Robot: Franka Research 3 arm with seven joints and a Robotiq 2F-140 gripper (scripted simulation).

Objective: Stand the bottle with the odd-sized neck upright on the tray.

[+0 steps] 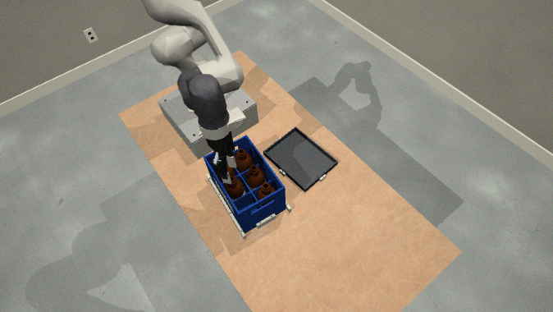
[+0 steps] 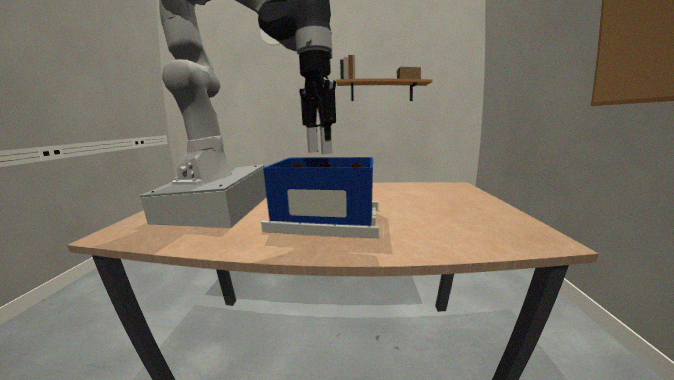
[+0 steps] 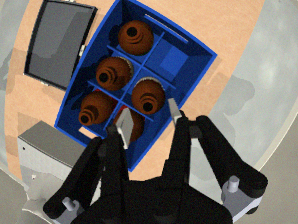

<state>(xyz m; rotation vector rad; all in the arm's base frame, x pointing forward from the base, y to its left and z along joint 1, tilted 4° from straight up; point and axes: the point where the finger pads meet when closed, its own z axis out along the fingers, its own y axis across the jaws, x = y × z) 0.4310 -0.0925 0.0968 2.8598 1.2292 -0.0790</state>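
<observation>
The blue crate is 5 cm to the left of my hand and 15 cm below it. From my hand the other things lie so: bottle: 9 cm behind, 15 cm below; then dark grey tray: 3 cm behind, 31 cm to the left, 22 cm below.
</observation>
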